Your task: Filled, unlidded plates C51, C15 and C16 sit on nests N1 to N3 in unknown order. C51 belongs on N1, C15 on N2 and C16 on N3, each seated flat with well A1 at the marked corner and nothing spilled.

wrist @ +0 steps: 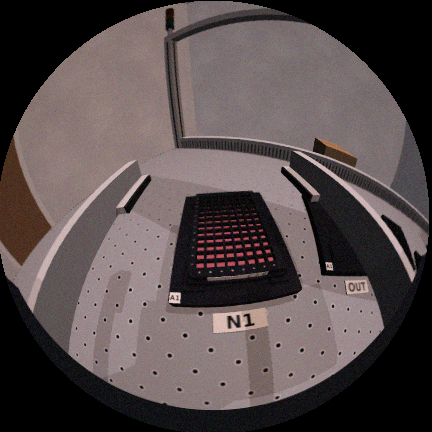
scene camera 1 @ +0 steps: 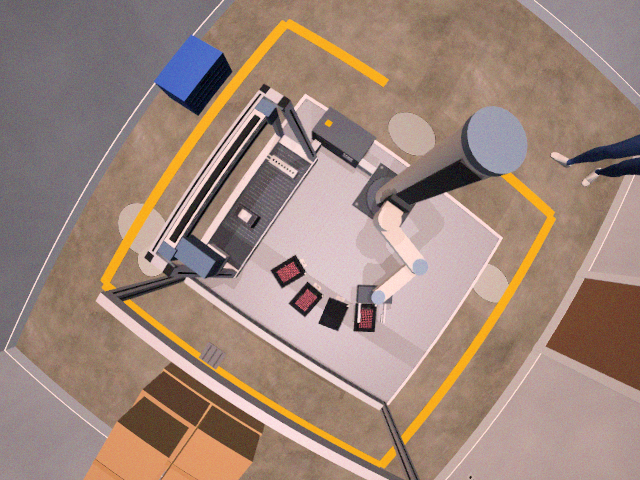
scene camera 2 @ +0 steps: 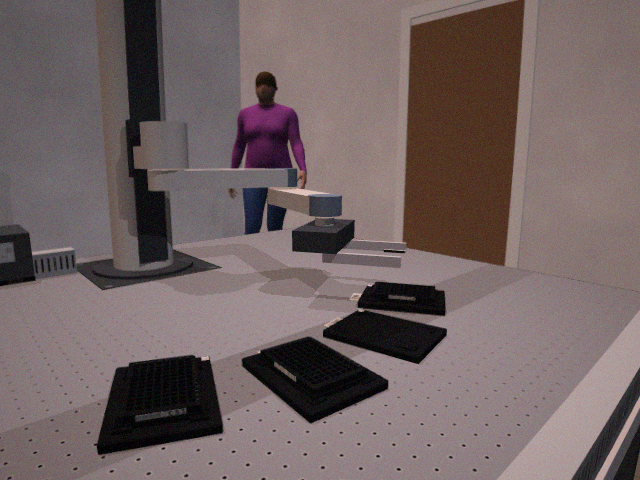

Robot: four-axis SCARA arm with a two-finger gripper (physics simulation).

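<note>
My gripper is open and empty, above and around the plate on N1, one finger to each side in the wrist view. That plate has red-filled wells and looks flat on its black nest, whose A1 tag is at the near left corner. Its label strip is unreadable. The N2 plate and the N3 plate sit on their nests and look flat; their codes are not legible. No spill shows.
The OUT nest holds no plate, between N1 and N2. A gantry machine with a slatted deck and a dark grey box stand left of the arm column. A person stands behind the table.
</note>
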